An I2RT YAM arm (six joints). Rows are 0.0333 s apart.
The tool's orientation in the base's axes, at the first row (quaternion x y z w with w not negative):
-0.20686, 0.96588, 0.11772, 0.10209
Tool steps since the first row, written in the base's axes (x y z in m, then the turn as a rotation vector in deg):
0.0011, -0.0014, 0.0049, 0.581, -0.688, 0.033
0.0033, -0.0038, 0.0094, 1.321, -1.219, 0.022
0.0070, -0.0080, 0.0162, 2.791, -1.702, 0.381
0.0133, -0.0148, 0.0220, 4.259, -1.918, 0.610
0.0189, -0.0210, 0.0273, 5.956, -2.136, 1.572
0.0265, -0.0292, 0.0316, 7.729, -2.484, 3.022
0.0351, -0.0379, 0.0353, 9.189, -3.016, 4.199
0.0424, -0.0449, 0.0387, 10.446, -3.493, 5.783
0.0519, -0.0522, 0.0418, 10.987, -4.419, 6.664
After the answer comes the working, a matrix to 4 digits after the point.
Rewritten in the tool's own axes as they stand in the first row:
-0.0017, -0.0008, -0.0049, -0.269, -0.850, -0.131
-0.0038, -0.0030, -0.0095, -0.728, -1.636, -0.153
-0.0072, -0.0071, -0.0165, -1.948, -2.621, -0.407
-0.0117, -0.0147, -0.0229, -3.235, -3.392, -0.465
-0.0157, -0.0216, -0.0288, -4.906, -4.126, -1.187
-0.0205, -0.0313, -0.0340, -6.717, -4.917, -2.397
-0.0258, -0.0419, -0.0386, -8.111, -5.790, -3.444
-0.0305, -0.0506, -0.0426, -9.445, -6.452, -4.893
-0.0371, -0.0605, -0.0461, -9.797, -7.339, -5.900

The tool's axes in the first row as the columns of a matrix, in the base's axes (rounded; the answer above uses it unrounded):
-0.8936, -0.4236, 0.1485
-0.3756, 0.8867, 0.2696
-0.2459, 0.1852, -0.9514

